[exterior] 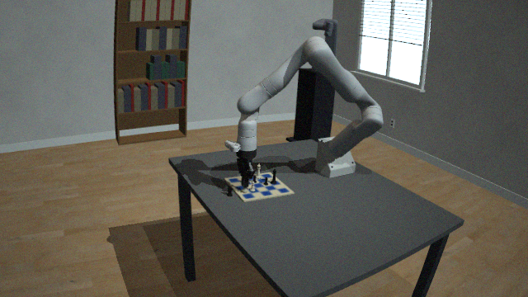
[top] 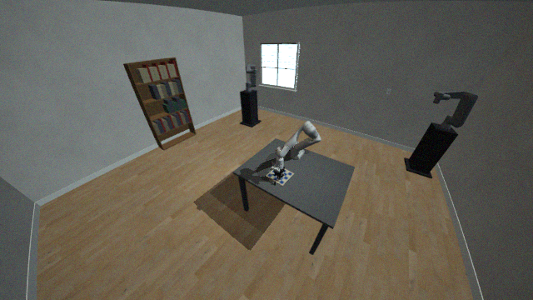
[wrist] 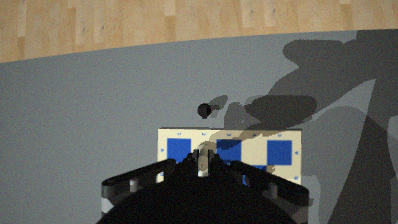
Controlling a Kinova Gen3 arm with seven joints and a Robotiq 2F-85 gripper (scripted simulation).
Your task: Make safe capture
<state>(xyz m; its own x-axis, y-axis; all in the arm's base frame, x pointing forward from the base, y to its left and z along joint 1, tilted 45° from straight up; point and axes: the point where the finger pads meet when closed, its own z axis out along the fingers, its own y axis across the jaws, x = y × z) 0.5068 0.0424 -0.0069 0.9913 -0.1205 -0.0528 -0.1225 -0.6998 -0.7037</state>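
My gripper is now 80 mm past the blue-and-cream chessboard, 30 mm to the left of it and 50 mm above it. Round my hand: tall white piece: 120 mm behind, 100 mm to the right, 10 mm below.
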